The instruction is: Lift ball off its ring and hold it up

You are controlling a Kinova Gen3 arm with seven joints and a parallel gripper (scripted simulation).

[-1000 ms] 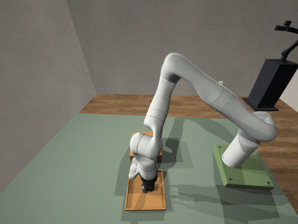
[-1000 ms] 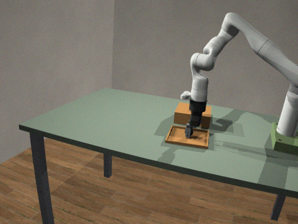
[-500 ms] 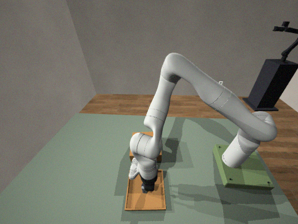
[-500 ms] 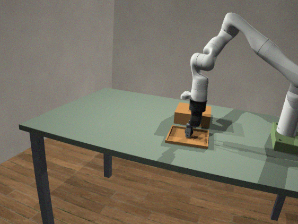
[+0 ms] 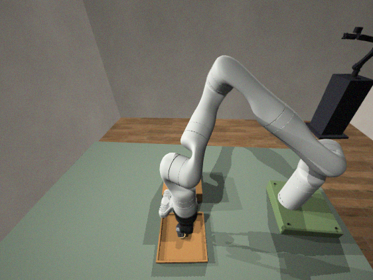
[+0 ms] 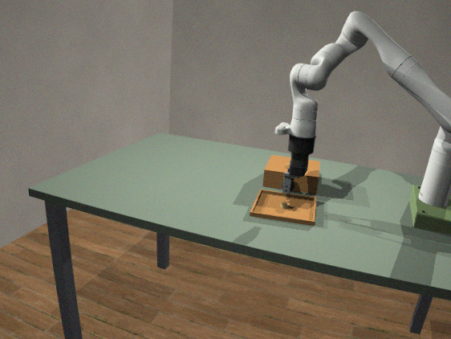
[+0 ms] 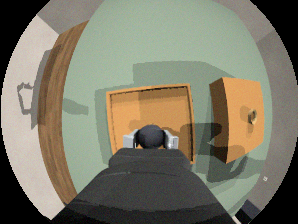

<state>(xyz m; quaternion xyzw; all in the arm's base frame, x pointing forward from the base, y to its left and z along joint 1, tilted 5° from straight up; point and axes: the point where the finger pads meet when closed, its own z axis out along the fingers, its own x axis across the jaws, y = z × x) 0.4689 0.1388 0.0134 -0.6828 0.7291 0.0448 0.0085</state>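
My gripper is now right at the dark ball. Also, from my hand: shallow orange tray: 7 cm below; then orange stand: 25 cm to the right, 3 cm below, 2 cm ahead.
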